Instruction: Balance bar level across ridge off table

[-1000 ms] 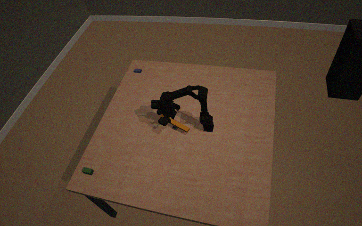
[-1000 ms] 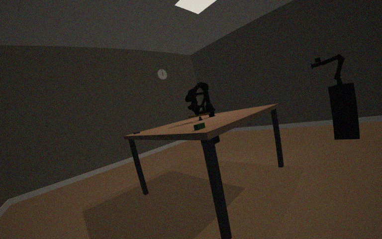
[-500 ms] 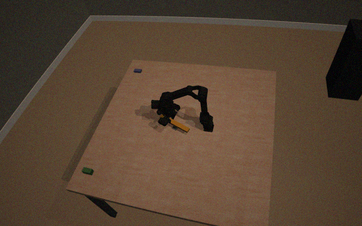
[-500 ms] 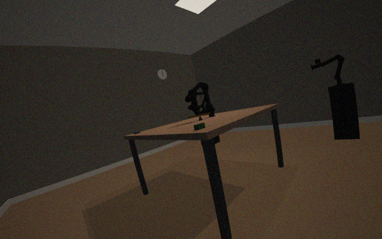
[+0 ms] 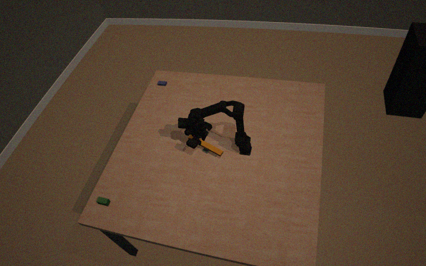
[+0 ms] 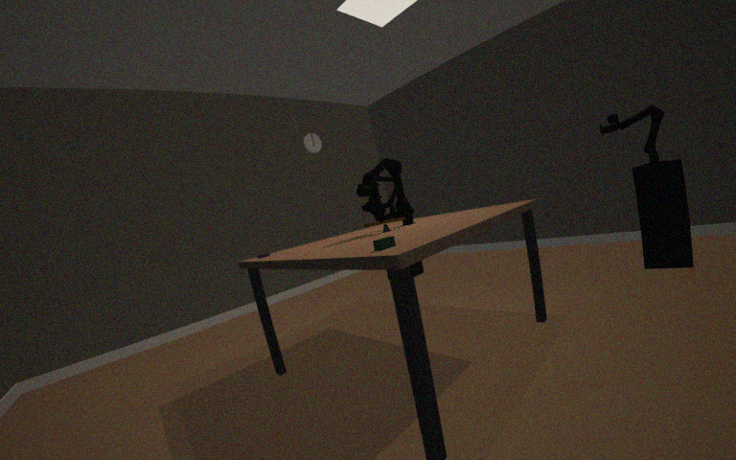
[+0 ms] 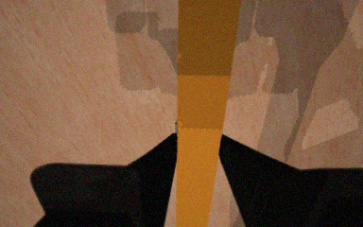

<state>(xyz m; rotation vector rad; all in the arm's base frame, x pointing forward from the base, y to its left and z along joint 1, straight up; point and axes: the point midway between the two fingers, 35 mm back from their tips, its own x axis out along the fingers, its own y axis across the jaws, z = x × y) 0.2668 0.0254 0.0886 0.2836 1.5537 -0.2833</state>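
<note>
My gripper tip is now 3 cm past the orange bar and 1 cm to the right of it. Also, from my gripper tip: green block (47 cm to the left, 47 cm ahead, 4 cm below); then blue block (53 cm to the right, 47 cm ahead, 5 cm below).
</note>
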